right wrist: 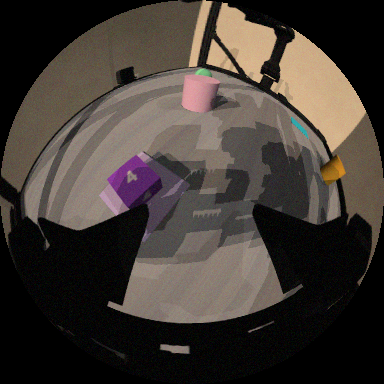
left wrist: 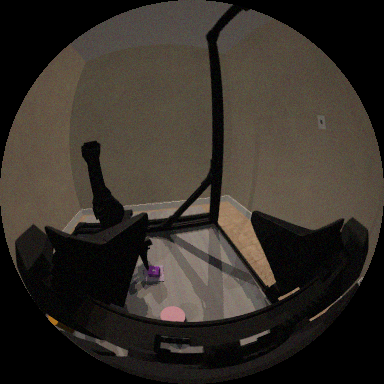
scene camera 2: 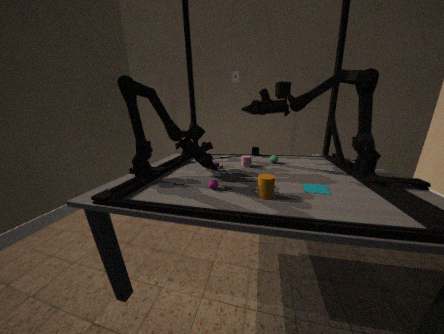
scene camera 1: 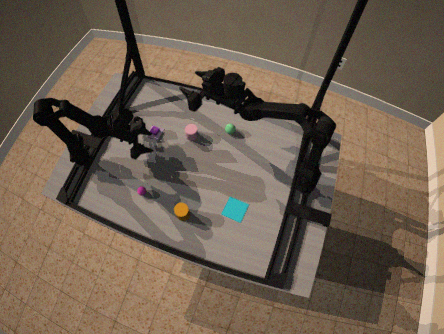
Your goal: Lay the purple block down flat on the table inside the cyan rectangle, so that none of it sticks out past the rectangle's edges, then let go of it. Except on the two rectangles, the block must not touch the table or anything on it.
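Places are measured from the left arm's base along level axes (x back, y right, z up), in millimetres.
Where they show: left gripper, fingertip midpoint: [left wrist: 201,217] [scene camera 2: 244,109] [scene camera 1: 187,79]; right gripper, fingertip midpoint: [right wrist: 202,209] [left wrist: 136,275] [scene camera 2: 215,168] [scene camera 1: 152,142]; left arm's base, link origin: [right wrist: 263,86] [scene camera 2: 363,171] [scene camera 1: 305,186]; right arm's base, link origin: [scene camera 2: 143,176] [scene camera 1: 82,159].
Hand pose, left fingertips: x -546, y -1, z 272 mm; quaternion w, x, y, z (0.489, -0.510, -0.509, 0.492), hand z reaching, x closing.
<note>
Things, the pixels of their top centre, and the offset from my left fingertips. "spot": a spot on its surface instead.
- purple block, top centre: [right wrist: 130,177] [left wrist: 153,269] [scene camera 1: 154,129] [scene camera 2: 215,163] dx -119, dy -121, dz -272 mm
- pale purple rectangle, surface spot: [right wrist: 167,190] spot: dx -101, dy -141, dz -290 mm
- cyan rectangle, surface spot: [scene camera 1: 235,209] [right wrist: 299,126] [scene camera 2: 316,188] spot: dx +356, dy -224, dz -290 mm
- pink cylinder, top centre: [right wrist: 202,77] [left wrist: 172,315] [scene camera 1: 191,128] [scene camera 2: 246,156] dx +30, dy -48, dz -239 mm
- green ball, top centre: [right wrist: 204,68] [scene camera 1: 230,126] [scene camera 2: 274,155] dx +157, dy +56, dz -245 mm
- orange cylinder, top centre: [right wrist: 341,163] [scene camera 2: 266,176] [scene camera 1: 181,209] dx +202, dy -349, dz -222 mm
- magenta ball, top centre: [scene camera 2: 213,179] [scene camera 1: 140,189] dx +15, dy -369, dz -255 mm
The purple block [scene camera 1: 155,130] [scene camera 2: 216,165] [left wrist: 154,271] [right wrist: 131,180], marked with a 4, sits on the pale purple rectangle [right wrist: 167,190] [left wrist: 161,278]. My right gripper [scene camera 1: 151,141] [right wrist: 202,210] is open and empty, low over the table close to the block. In the right wrist view the block shows beyond the left-hand fingertip, not between the fingers. The cyan rectangle [scene camera 1: 235,209] [scene camera 2: 316,189] [right wrist: 299,127] lies bare, toward the right front in scene camera 1. My left gripper [scene camera 1: 189,81] [scene camera 2: 243,108] [left wrist: 201,217] is open and empty, high above the table's back edge.
A pink cylinder [scene camera 1: 191,131] [scene camera 2: 246,161] [right wrist: 200,94] stands right of the block in scene camera 1, with a green ball [scene camera 1: 230,128] [scene camera 2: 274,159] farther right. An orange cylinder [scene camera 1: 181,209] [scene camera 2: 266,186] [right wrist: 333,170] stands left of the cyan rectangle. A magenta ball [scene camera 1: 141,190] [scene camera 2: 213,184] lies farther left.
</note>
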